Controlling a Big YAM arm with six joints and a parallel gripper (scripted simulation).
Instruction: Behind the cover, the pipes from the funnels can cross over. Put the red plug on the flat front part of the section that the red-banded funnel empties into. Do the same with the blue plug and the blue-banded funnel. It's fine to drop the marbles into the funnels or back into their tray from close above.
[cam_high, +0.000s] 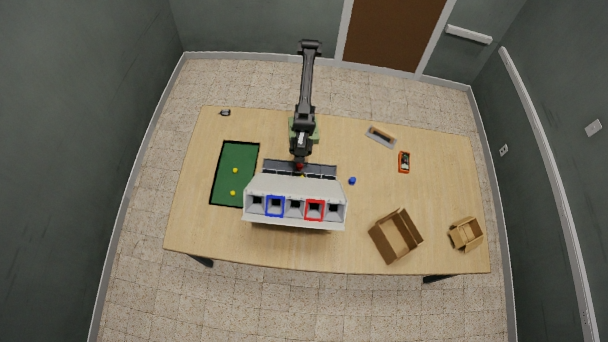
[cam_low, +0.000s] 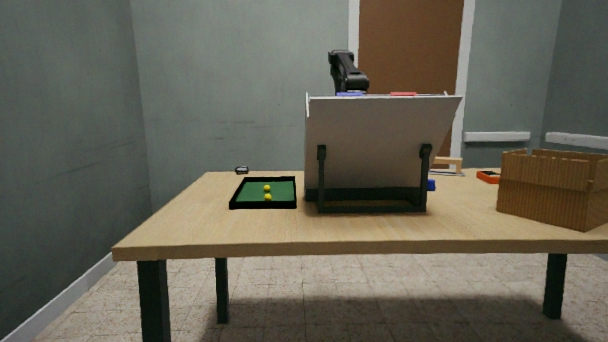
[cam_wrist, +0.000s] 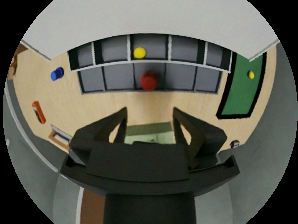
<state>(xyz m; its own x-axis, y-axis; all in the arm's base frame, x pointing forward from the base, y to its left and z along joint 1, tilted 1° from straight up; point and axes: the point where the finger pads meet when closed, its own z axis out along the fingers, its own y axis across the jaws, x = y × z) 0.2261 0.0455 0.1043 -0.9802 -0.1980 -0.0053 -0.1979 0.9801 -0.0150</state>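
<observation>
The green marble tray lies 31 cm to the right of my hand, 14 cm below it and 13 cm ahead of it. From my hand the other things lie so: cardboard box (55 cm to the left, 25 cm ahead, 8 cm below); dark object (53 cm to the right, 21 cm behind, 13 cm below); white cover (19 cm ahead, 6 cm above, 4 cm to the left).
</observation>
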